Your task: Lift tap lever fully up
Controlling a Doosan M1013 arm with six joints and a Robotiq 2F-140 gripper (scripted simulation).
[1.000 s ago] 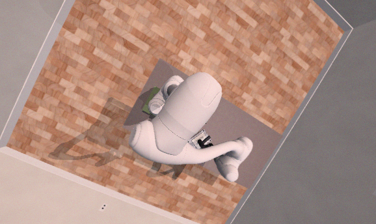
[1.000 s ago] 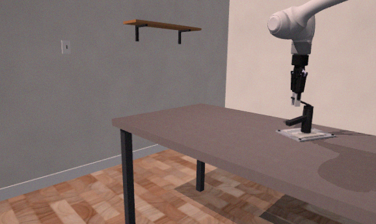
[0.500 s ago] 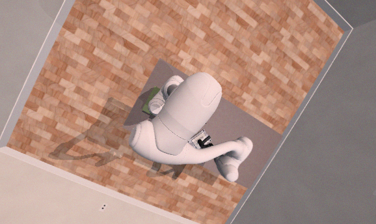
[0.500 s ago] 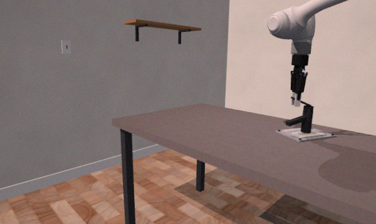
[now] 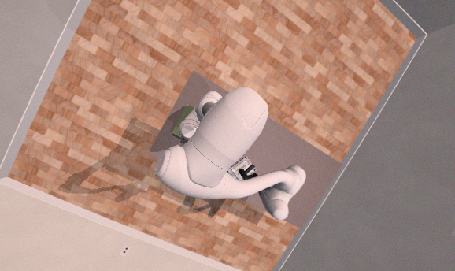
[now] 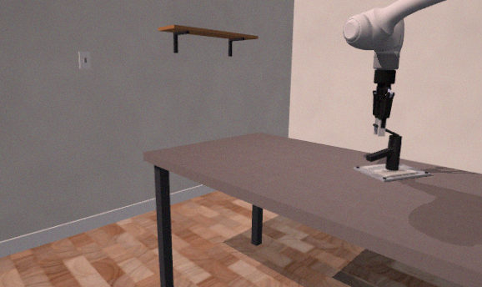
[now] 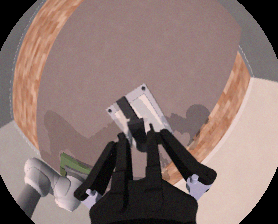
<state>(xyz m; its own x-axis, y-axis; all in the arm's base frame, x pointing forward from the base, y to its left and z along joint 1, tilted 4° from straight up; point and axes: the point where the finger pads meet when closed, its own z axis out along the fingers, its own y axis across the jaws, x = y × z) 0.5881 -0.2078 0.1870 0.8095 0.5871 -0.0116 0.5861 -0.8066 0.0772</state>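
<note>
The lever is 2 cm behind my hand, 2 cm to the right of it and 1 cm below it. Also, from my hand: black tap: 4 cm behind, 3 cm to the right, 7 cm below.
</note>
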